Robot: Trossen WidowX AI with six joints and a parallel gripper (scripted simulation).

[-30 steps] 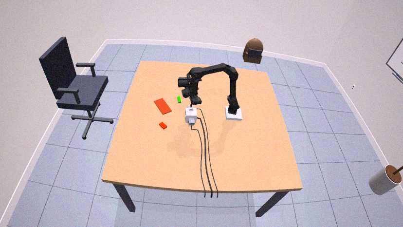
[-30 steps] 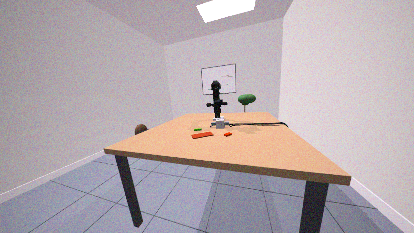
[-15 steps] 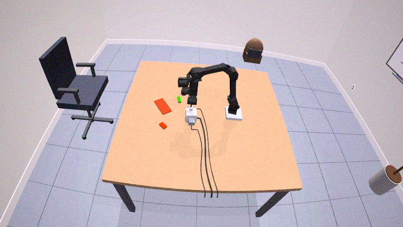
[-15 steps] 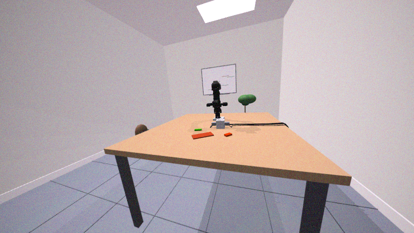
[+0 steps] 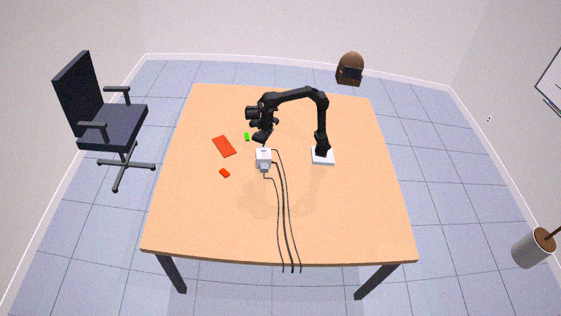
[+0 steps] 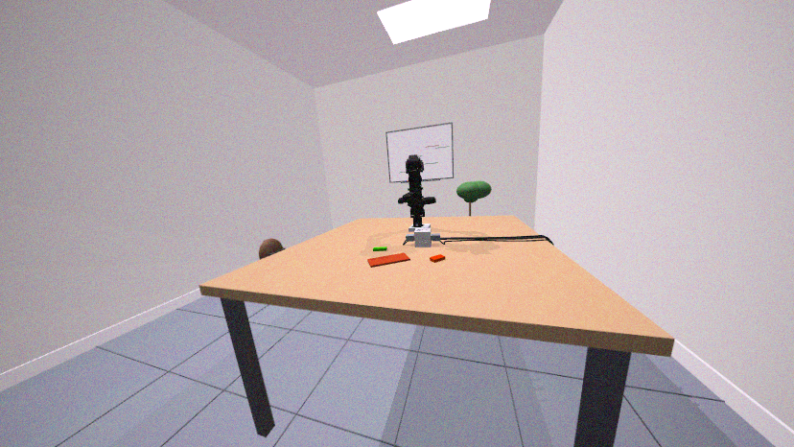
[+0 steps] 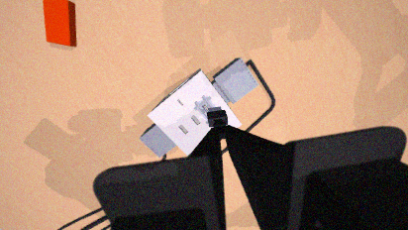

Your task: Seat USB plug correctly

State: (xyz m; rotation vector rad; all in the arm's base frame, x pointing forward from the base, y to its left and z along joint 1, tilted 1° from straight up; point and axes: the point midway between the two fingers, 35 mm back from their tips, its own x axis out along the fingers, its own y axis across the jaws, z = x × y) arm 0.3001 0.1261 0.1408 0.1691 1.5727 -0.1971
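My gripper tip is 2 cm above the black USB plug. The rest, counted from my gripper tip: green block 15 cm to the right, 13 cm below, 13 cm ahead; then small orange block 17 cm ahead, 15 cm to the left, 13 cm below; then long orange slab 23 cm ahead, 13 cm below, 4 cm to the right.
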